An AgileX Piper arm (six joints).
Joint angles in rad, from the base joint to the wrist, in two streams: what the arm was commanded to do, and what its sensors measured. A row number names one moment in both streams.
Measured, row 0:
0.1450 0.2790 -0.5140 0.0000 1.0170 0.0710
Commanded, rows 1 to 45:
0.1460 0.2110 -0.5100 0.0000 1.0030 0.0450
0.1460 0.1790 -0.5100 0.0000 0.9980 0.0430
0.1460 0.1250 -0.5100 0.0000 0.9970 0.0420
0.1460 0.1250 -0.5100 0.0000 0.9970 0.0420
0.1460 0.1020 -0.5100 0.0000 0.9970 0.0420
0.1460 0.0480 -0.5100 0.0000 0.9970 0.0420
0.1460 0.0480 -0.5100 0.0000 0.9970 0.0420
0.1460 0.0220 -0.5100 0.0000 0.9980 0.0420
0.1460 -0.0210 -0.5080 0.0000 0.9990 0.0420
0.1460 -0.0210 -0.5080 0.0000 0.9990 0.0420
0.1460 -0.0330 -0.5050 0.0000 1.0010 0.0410
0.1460 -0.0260 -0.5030 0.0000 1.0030 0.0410
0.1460 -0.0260 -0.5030 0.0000 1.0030 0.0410
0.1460 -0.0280 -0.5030 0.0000 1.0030 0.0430
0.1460 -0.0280 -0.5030 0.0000 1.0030 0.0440
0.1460 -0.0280 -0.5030 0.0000 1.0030 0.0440
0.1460 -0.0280 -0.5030 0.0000 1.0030 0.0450
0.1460 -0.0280 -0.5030 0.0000 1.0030 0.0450
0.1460 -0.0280 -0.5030 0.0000 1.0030 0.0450
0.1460 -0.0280 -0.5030 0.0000 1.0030 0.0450
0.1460 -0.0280 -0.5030 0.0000 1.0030 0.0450
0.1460 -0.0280 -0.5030 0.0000 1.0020 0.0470
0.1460 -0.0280 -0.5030 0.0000 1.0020 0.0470
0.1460 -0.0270 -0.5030 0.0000 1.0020 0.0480
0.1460 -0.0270 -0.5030 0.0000 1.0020 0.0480
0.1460 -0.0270 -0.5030 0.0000 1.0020 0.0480
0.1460 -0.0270 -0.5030 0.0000 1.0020 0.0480
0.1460 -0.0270 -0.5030 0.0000 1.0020 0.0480
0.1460 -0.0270 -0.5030 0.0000 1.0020 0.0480
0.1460 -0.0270 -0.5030 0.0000 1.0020 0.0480
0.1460 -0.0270 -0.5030 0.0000 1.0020 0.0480
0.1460 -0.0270 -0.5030 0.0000 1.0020 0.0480
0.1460 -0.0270 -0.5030 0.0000 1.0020 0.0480
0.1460 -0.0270 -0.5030 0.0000 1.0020 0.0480
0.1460 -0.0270 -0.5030 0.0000 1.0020 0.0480
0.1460 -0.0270 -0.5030 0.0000 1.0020 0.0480
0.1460 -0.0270 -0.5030 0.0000 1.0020 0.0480
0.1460 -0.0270 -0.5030 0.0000 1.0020 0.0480
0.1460 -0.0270 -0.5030 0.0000 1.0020 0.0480
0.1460 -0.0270 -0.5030 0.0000 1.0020 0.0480
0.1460 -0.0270 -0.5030 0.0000 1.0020 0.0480
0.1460 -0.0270 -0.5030 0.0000 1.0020 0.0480
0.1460 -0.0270 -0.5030 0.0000 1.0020 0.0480
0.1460 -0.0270 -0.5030 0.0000 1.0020 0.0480
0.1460 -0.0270 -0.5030 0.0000 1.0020 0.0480
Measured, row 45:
0.1450 -0.0060 -0.5050 0.0000 1.0110 0.0490
